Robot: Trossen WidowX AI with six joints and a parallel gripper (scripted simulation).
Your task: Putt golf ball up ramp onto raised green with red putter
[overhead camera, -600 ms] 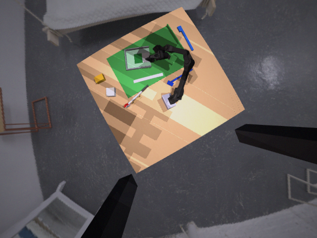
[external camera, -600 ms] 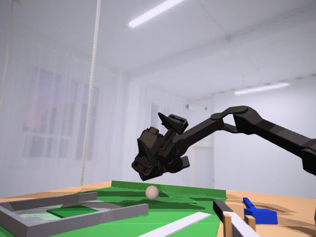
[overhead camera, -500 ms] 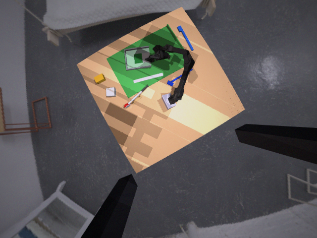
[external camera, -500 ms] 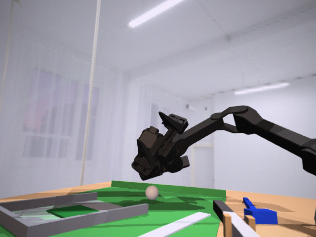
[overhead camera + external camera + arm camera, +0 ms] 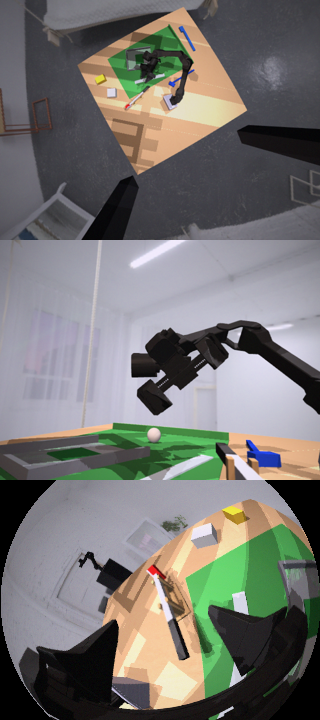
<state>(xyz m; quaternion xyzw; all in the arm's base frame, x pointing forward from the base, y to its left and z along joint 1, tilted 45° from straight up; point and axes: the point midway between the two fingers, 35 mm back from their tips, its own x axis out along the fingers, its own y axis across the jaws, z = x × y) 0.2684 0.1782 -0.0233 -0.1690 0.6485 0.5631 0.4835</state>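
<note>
Right now my gripper tip is 36 cm to the left of the blue putter, 14 cm above it and 7 cm past it. Also, from my gripper tip: grey frame (28 cm ahead, 15 cm below, 4 cm to the right); green mat (22 cm ahead, 15 cm to the right, 15 cm below); red putter (11 cm to the left, 10 cm below, 9 cm behind).
</note>
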